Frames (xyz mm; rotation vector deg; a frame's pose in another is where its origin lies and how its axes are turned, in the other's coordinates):
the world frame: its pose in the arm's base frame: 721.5 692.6 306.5 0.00 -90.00 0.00
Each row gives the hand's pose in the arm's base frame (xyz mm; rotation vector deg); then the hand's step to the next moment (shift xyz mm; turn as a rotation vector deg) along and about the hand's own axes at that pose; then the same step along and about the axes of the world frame.
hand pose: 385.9 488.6 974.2 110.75 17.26 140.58
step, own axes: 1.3 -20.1 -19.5 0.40 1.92 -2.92
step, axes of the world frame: -6.2 17.0 21.4 0.03 -2.27 2.69
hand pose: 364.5 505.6 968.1 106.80 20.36 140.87
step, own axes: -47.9 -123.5 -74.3 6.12 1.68 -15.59
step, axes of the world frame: -89.2 100.4 71.0 2.17 -3.11 16.40
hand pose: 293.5 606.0 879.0 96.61 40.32 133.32
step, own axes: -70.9 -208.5 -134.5 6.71 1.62 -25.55
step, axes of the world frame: -191.7 116.5 127.6 0.22 -5.47 25.89
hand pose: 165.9 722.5 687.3 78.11 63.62 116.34
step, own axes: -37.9 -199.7 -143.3 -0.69 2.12 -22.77
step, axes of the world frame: -210.5 33.9 128.0 -2.90 -10.14 20.30
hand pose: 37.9 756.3 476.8 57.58 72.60 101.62
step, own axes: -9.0 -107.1 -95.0 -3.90 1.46 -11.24
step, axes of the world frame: -124.6 -18.3 68.7 -1.68 -8.25 8.53
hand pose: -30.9 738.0 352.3 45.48 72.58 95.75
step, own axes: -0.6 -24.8 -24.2 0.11 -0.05 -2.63
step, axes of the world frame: -30.6 -7.8 14.4 -0.78 -0.96 2.32
